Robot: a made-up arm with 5 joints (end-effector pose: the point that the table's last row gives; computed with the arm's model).
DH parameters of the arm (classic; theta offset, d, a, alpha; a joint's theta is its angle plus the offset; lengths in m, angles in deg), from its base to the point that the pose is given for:
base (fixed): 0 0.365 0.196 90
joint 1: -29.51 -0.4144 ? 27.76
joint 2: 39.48 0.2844 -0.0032 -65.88
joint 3: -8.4 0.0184 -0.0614 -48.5
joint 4: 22.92 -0.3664 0.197 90
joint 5: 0 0.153 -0.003 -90
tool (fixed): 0 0.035 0 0
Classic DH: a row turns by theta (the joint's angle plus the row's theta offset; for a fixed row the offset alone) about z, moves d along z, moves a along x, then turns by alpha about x.
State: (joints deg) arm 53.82 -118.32 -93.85 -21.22 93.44
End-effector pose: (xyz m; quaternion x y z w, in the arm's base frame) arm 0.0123 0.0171 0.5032 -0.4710 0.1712 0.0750 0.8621
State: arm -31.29 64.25 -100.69 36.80 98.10
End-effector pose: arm 0.1480 0.3043 -0.1403 -0.0570 -0.5539 -0.5305 0.6391
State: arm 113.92 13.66 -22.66 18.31 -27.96
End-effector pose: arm 0.5898 0.0719 0.6953 0.0323 -0.6683 0.0456 0.7417
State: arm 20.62 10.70 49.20 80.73 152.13
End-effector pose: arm 0.6314 0.3112 0.0599 -0.5418 0.5333 -0.6383 0.1208
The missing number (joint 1, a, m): 0.0795
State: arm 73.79 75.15 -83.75 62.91 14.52
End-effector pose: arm 0.5878 0.1957 0.6097 0.2451 -0.8697 0.1088 0.4143
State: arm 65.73 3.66 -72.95 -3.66 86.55
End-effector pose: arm 0.5025 0.2403 -0.0502 0.0914 -0.6821 -0.4519 0.5676
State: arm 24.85 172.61 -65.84 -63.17 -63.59
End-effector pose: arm 0.5982 -0.0675 0.3943 0.7839 -0.5276 0.1945 0.2631
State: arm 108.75 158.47 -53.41 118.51 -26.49
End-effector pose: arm -0.0639 0.2003 0.5275 0.3366 0.7801 0.5267 0.0264
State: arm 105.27 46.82 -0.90 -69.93 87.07
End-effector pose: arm 0.6793 -0.0763 0.5416 -0.2314 0.6185 0.6337 0.4030
